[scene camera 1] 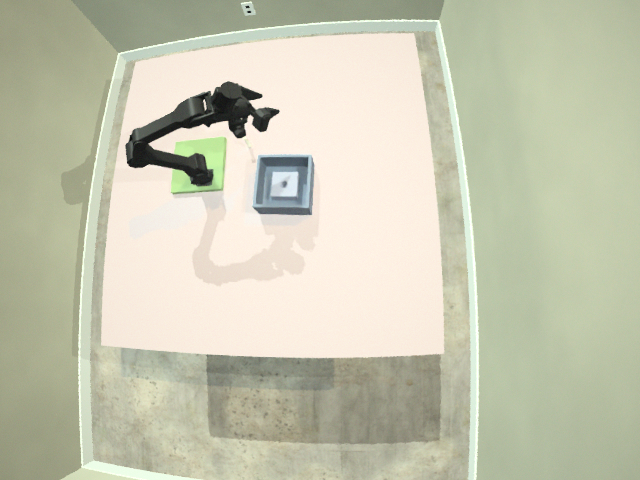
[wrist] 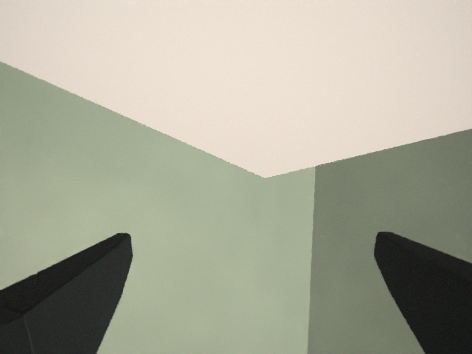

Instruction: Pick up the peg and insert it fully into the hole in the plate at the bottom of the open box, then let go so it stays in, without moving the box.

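Places are measured from the arm's base along level axes (x ahead, y left, z up), in millimetres.
Pixels of known places: gripper, fingertip midpoint: (scene camera 1: pixel 270 103) (wrist: pixel 254 244); arm's base at its link origin: (scene camera 1: pixel 204 177).
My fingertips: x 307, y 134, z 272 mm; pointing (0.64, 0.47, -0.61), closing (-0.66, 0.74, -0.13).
For each thing: its top centre in the pictures, then the offset to it from my fingertips. "pt": a spot on its surface instead. Level surfaces: height alone.
- thin pale peg at its top centre: (scene camera 1: pixel 244 137) dy -4, dx -144, dz -217 mm
- blue-grey open box at its top centre: (scene camera 1: pixel 282 180) dy -180, dx +9, dz -199 mm
- white plate at its top centre: (scene camera 1: pixel 284 183) dy -180, dx +9, dz -236 mm
- small dark hole at a spot on its surface: (scene camera 1: pixel 284 183) pt dy -172, dx +6, dz -257 mm
- pink table top at its surface level: dz -297 mm
The thin pale peg (scene camera 1: pixel 249 145) lies on the pink table top, just left of the open box's back left corner; its upper end shows close beside the dark arm parts in the scene view. The blue-grey open box (scene camera 1: pixel 283 210) has a white plate (scene camera 1: pixel 292 191) at its bottom, with a small dark hole (scene camera 1: pixel 284 183) near the plate's middle. A shadow falls across part of the plate. My gripper (scene camera 1: pixel 269 103) (wrist: pixel 254 244) is open and empty, raised above the table behind the peg and box. The peg and the box do not show in the wrist view.
The arm stands on a green base plate (scene camera 1: pixel 180 186) left of the box. The pink table top (scene camera 1: pixel 361 284) extends around them, with its edges near pale green walls (scene camera 1: pixel 547 232) (wrist: pixel 200 260). The arm's shadow falls in front of the box.
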